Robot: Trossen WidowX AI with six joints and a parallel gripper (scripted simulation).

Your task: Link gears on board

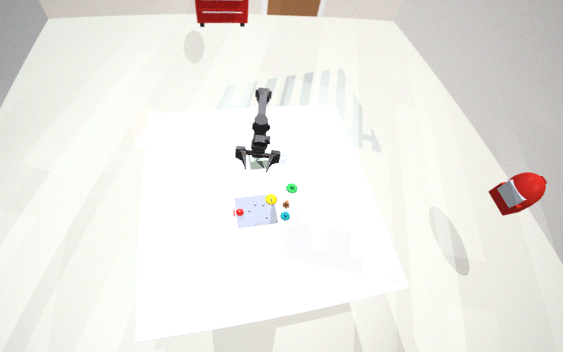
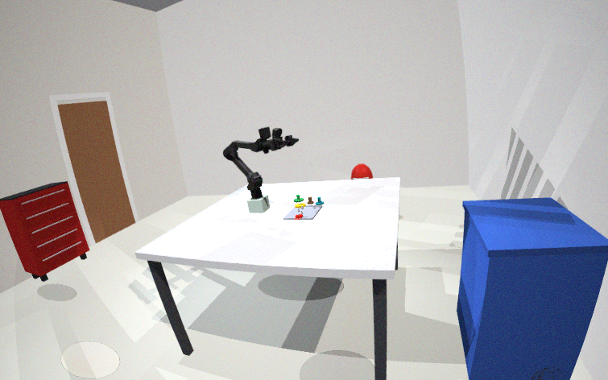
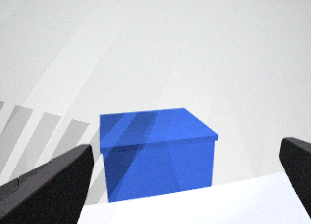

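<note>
Now: gripper tip 170 mm past the green gear, 220 mm to the right of it and 400 mm above it. Also, from my gripper tip: red gear: 60 mm to the right, 400 mm below; then yellow gear: 80 mm behind, 100 mm to the left, 400 mm below; then cyan gear: 10 mm ahead, 180 mm to the left, 400 mm below.
</note>
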